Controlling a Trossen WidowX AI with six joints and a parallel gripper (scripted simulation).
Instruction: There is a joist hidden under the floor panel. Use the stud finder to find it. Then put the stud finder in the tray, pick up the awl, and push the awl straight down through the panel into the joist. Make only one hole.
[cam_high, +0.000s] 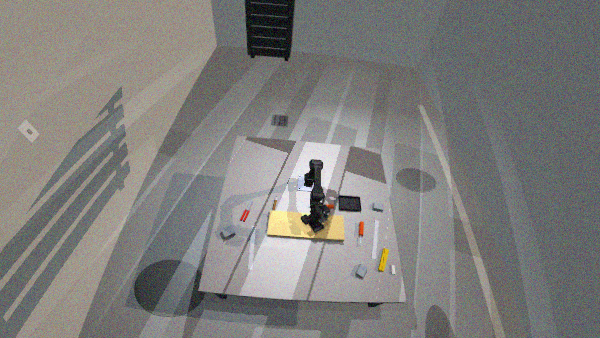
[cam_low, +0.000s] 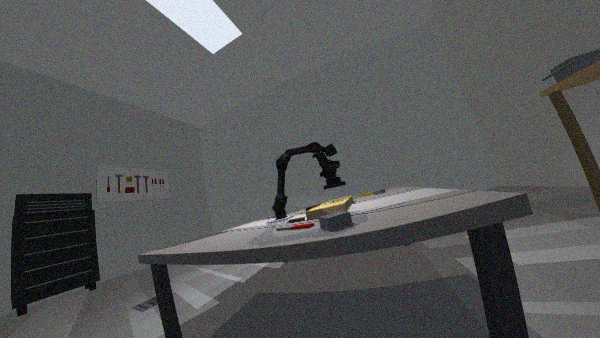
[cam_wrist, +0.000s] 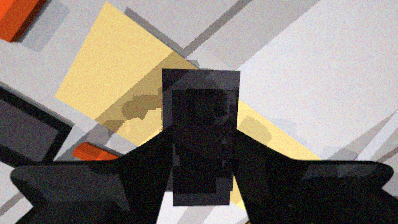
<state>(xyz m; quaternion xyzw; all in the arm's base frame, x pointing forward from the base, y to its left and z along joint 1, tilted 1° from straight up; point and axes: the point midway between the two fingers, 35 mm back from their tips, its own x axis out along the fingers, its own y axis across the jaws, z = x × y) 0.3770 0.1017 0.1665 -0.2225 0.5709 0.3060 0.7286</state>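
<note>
The black tray lies 29 cm behind my gripper tip, 23 cm to the left of it and 14 cm below it. Also, from my gripper tip: yellow bar (51 cm to the left, 14 cm below, 9 cm ahead); awl (31 cm to the right, 16 cm behind, 14 cm below); black stud finder (2 cm above, 1 cm to the left, 1 cm ahead).
</note>
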